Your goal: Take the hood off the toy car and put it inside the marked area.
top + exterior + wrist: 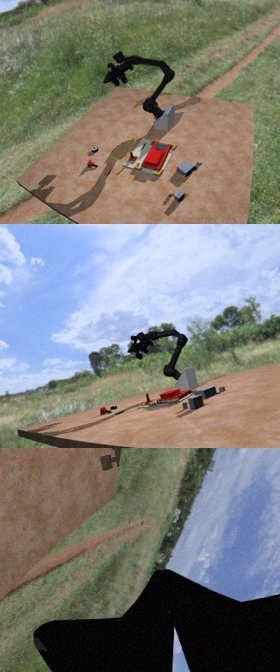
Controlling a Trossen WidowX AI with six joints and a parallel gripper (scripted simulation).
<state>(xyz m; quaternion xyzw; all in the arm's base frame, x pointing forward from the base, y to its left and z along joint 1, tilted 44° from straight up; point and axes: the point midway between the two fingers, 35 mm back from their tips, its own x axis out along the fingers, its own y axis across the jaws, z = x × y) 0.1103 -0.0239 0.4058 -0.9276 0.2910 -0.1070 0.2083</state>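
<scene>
The red hood is 23 cm ahead of my gripper tip, 38 cm to the left of it and 32 cm below it. Round my gripper tip: dark ring (24 cm ahead, 2 cm to the right, 35 cm below); tan block (38 cm ahead, 15 cm to the left, 35 cm below).
</scene>
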